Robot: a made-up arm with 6 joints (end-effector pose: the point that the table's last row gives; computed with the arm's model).
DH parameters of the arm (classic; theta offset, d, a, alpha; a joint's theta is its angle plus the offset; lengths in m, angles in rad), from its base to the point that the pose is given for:
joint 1: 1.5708 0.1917 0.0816 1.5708
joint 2: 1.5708 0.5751 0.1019 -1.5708
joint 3: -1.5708 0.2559 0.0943 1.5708
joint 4: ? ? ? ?
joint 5: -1.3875 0 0.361 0
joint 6: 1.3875 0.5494 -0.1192 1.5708
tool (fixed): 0 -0.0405 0 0
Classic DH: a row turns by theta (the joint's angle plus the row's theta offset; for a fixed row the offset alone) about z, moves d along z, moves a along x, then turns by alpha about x.
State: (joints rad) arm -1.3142 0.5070 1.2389 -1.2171 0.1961 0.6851
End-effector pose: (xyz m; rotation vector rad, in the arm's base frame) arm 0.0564 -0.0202 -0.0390 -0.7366 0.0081 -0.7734
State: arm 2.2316 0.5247 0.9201 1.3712 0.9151 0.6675
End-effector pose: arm 0.0218 0.9551 0.7369 0.1907 2.1218 1.1345
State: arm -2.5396 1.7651 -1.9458 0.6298 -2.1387 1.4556
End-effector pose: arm -0.4042 -0.0513 0.6353 1.2104 -0.6096 -1.3394
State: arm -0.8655 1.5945 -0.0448 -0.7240 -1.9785 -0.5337
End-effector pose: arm 0.0765 0.0016 0.1231 -0.3436 2.2175 1.3479
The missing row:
joint 4: 0 -0.0163 -0.1061 1.5708
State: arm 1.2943 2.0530 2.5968 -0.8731 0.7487 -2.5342
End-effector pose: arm 0.1512 0.6367 0.4885 0.0061 -2.5597 -1.2064
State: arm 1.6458 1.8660 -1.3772 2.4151 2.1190 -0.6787
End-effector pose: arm -0.6142 0.4936 -0.4290 -1.8369 1.9455 -0.4984
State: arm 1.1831 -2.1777 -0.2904 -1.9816 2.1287 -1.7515
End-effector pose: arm -0.2781 0.2284 0.5498 -2.6087 1.2782 0.9326
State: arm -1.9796 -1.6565 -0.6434 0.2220 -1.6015 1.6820
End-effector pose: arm 0.2351 -0.4452 -0.2454 -0.7705 2.0558 -2.0887
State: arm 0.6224 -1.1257 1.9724 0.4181 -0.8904 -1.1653
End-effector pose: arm 0.0963 0.4698 -0.0768 -1.1684 1.8701 -0.4283
